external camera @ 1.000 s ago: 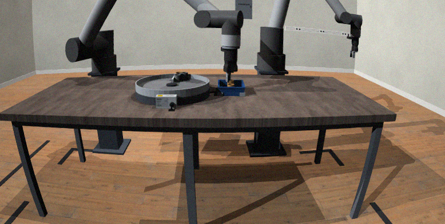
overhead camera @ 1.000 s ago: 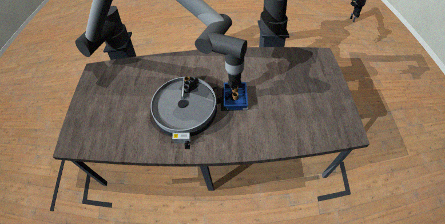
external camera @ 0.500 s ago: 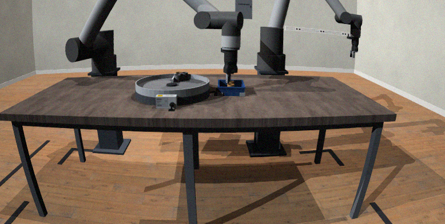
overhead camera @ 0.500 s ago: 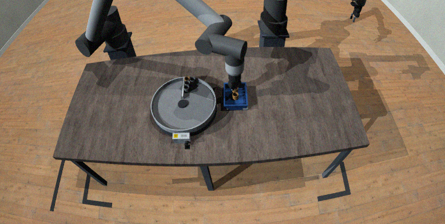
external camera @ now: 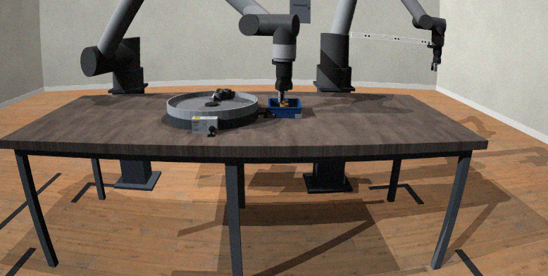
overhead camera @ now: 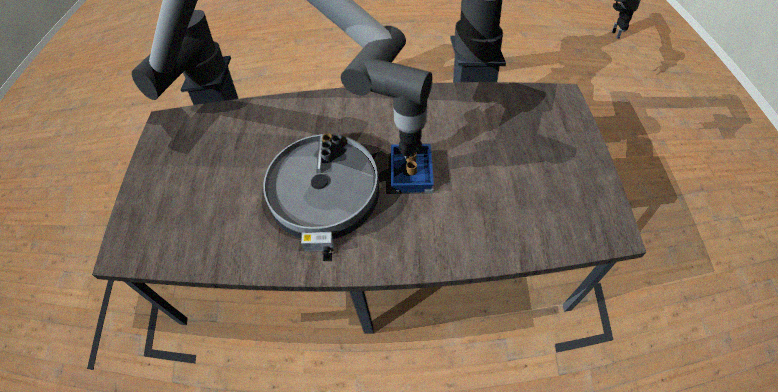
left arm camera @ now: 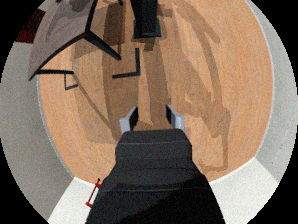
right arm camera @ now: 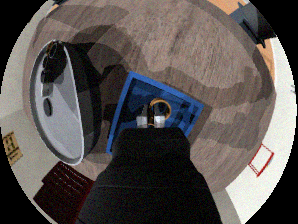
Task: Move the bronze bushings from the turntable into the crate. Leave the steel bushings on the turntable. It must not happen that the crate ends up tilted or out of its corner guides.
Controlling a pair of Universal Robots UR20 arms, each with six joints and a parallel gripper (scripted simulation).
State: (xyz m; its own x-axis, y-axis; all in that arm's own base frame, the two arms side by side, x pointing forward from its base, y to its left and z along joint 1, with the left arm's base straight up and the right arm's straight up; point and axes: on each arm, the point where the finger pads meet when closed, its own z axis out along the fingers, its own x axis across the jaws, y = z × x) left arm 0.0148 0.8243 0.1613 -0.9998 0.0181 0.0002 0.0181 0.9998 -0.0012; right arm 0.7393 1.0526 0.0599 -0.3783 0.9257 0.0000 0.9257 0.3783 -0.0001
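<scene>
The blue crate lies 4 cm ahead of my right hand, 1 cm to the left of it and 4 cm below it.
</scene>
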